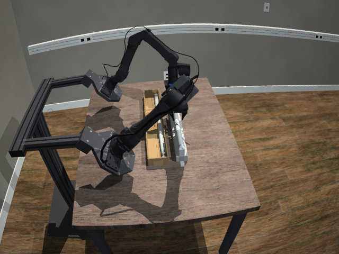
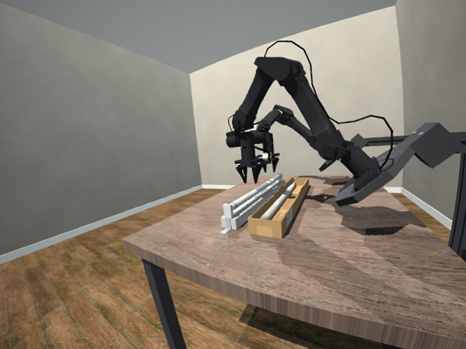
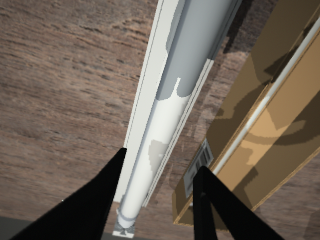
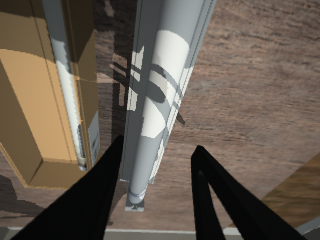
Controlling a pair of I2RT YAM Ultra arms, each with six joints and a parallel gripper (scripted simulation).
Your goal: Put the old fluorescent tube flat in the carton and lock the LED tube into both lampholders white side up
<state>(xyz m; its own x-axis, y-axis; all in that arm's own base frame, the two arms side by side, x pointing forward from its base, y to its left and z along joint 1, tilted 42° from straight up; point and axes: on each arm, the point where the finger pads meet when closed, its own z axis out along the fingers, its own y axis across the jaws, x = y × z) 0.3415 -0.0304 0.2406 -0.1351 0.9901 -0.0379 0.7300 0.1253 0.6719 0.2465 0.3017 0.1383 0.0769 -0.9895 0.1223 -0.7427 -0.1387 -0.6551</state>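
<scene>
My right gripper is now 12 cm to the right of the LED tube, 6 cm above it and 2 cm short of it. The rest, counted from my right hand: old fluorescent tube: 13 cm to the left, 11 cm below, 8 cm behind; light fixture: 12 cm to the left, 7 cm below, 2 cm ahead; carton: 13 cm to the left, 11 cm behind, 10 cm below.
Right now the LED tube is 20 mm behind my left hand, 120 mm to the right of it and 60 mm below it. From my left hand the other things lie so: old fluorescent tube: 110 mm behind, 110 mm to the right, 110 mm below; light fixture: 20 mm behind, 120 mm to the right, 70 mm below; carton: 140 mm behind, 100 mm to the right, 100 mm below.
</scene>
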